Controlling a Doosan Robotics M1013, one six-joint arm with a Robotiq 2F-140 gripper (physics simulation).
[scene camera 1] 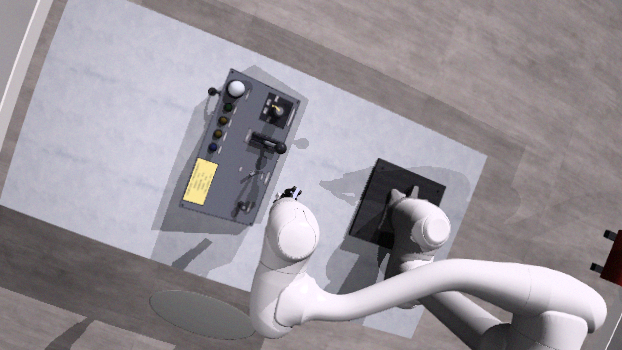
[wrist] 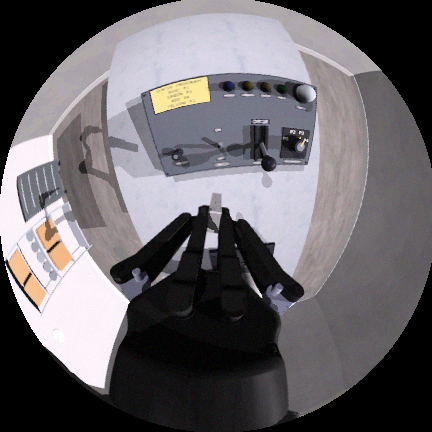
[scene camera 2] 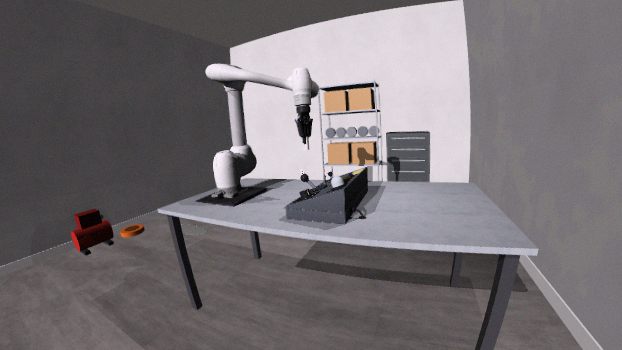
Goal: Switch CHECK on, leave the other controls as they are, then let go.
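Seen in the pictures: gripper, fingertip midpoint: (scene camera 1: 280, 196) (wrist: 215, 201) (scene camera 2: 306, 149); arm's base, link origin: (scene camera 1: 403, 215) (scene camera 2: 230, 193).
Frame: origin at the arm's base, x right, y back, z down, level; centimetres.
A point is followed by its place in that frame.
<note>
The grey control panel (scene camera 1: 230, 167) {y -71.7, x -2.0, z -9.4 cm} (scene camera 2: 320, 209) {y -71.6, x 29.6, z -4.2 cm} (wrist: 190, 122) {y -71.5, x -8.3, z -9.3 cm} lies on the table. A small metal toggle switch (scene camera 1: 253, 173) {y -63.5, x -1.4, z -11.0 cm} (wrist: 219, 145) {y -63.4, x -1.9, z -11.3 cm} stands in its lower middle, in shadow; its label is too blurred to read and its tilt is hard to tell. Beside it are a black ball-ended lever (scene camera 1: 280, 148) {y -57.6, x 9.8, z -14.8 cm} (scene camera 2: 304, 177) {y -58.0, x 11.6, z -13.5 cm} (wrist: 268, 163) {y -57.6, x 9.2, z -14.8 cm}, a rotary selector (scene camera 1: 278, 111) {y -62.1, x 21.8, z -10.1 cm} (wrist: 300, 145) {y -62.0, x 22.1, z -10.0 cm} pointing toward P4, and a small black knob (scene camera 1: 244, 206) {y -62.9, x -13.4, z -11.2 cm} (wrist: 176, 154) {y -63.4, x -13.3, z -11.4 cm}. My gripper (scene camera 1: 289, 193) {y -53.6, x -4.3, z -25.4 cm} (scene camera 2: 306, 144) {y -53.6, x -4.3, z -25.4 cm} (wrist: 215, 201) {y -53.6, x -4.3, z -25.4 cm} is shut and empty, high above the table beside the panel's lower edge, touching none of the controls.
A white dome (scene camera 1: 236, 88) {y -77.4, x 23.7, z -16.9 cm} (scene camera 2: 338, 181) {y -78.7, x 26.0, z -15.1 cm} (wrist: 305, 93) {y -76.4, x 22.2, z -15.9 cm} and a row of coloured lamps line the panel's far edge, with a yellow note (scene camera 1: 200, 181) {y -79.8, x -9.5, z -12.0 cm} (wrist: 180, 95) {y -79.2, x -9.2, z -11.8 cm}. The arm's black base plate (scene camera 1: 367, 207) {y -16.1, x -1.4, z -0.4 cm} stands on the table. A shelf rack (scene camera 2: 378, 120) is by the wall.
</note>
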